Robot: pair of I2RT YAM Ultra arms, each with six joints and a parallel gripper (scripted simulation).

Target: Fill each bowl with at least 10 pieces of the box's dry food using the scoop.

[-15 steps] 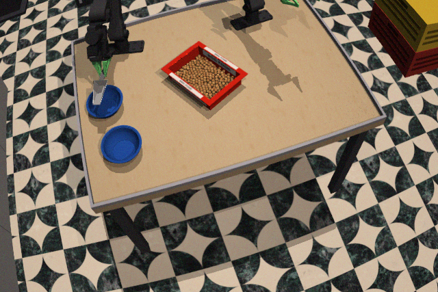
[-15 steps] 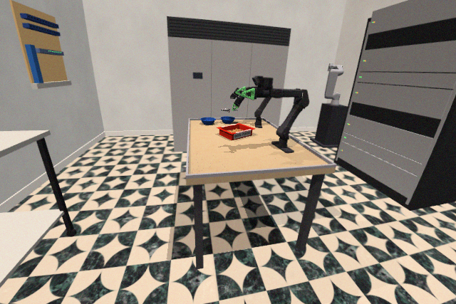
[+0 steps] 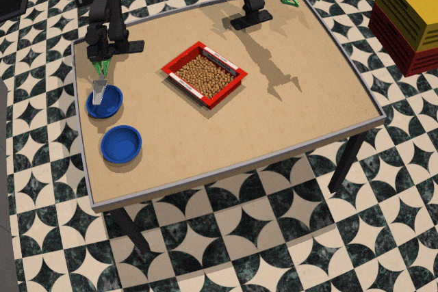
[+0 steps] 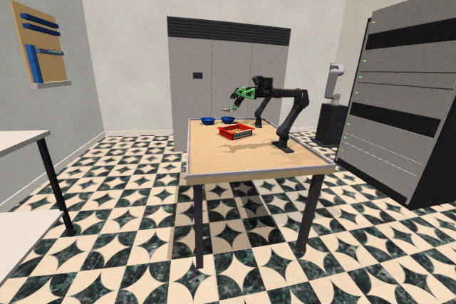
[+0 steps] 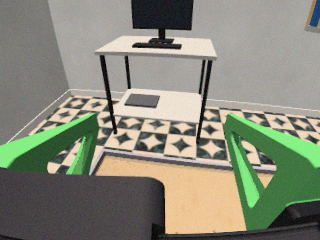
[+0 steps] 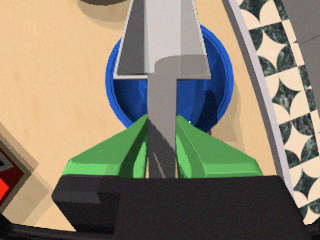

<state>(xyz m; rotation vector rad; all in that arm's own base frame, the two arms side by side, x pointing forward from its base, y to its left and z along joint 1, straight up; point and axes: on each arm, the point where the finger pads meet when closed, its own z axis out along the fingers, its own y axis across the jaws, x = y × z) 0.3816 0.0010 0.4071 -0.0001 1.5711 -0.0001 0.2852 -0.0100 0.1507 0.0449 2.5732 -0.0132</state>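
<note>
Now: right hand 40 mm short of the grey metal scoop, 10 mm to the left of it and 10 mm above it.
</note>
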